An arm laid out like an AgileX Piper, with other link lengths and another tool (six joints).
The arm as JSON. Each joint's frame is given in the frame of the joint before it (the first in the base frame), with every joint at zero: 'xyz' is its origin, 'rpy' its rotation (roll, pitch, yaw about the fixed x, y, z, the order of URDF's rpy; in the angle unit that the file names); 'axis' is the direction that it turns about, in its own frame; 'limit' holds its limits. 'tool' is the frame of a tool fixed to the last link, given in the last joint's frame.
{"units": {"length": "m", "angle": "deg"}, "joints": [
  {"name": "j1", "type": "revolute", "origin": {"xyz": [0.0, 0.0, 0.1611], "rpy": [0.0, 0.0, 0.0]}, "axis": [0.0, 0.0, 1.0], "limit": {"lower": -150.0, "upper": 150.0}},
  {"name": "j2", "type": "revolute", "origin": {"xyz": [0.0, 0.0, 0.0], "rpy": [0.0, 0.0, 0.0]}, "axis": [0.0, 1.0, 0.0], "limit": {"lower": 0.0, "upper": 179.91}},
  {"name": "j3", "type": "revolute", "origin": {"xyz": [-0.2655, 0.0, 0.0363], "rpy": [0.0, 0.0, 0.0]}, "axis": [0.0, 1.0, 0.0], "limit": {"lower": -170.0, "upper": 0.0}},
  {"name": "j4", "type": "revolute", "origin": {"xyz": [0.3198, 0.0, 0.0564], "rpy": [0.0, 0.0, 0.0]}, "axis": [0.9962, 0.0, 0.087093], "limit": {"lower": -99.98, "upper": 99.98}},
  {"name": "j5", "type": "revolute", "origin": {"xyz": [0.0, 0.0, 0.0], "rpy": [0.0, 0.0, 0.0]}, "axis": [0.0, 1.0, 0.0], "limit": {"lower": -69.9, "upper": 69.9}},
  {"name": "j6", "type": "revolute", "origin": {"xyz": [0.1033, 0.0, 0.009], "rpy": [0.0, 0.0, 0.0]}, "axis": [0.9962, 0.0, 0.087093], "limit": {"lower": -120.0, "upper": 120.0}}
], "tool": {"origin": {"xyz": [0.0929, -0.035, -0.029], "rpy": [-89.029, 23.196, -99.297]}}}
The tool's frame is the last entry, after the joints.
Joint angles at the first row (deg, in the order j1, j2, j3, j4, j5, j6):
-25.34, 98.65, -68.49, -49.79, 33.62, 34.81
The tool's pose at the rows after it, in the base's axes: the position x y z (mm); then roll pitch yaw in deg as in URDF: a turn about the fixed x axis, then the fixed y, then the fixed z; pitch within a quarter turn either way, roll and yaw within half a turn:
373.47 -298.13 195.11 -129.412 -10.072 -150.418
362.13 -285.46 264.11 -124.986 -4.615 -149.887
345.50 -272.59 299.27 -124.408 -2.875 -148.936
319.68 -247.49 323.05 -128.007 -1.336 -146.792
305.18 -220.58 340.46 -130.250 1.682 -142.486
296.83 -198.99 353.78 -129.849 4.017 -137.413
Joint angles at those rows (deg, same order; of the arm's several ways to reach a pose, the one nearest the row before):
-25.33, 94.74, -68.76, -45.96, 31.83, 34.56
-25.34, 85.21, -69.04, -39.23, 33.02, 28.46
-25.33, 79.34, -69.22, -32.99, 36.06, 22.07
-25.34, 72.85, -69.22, -22.59, 42.79, 12.74
-25.34, 67.43, -68.94, -12.96, 46.91, 4.84
-25.34, 62.72, -67.67, -5.72, 48.22, -1.93

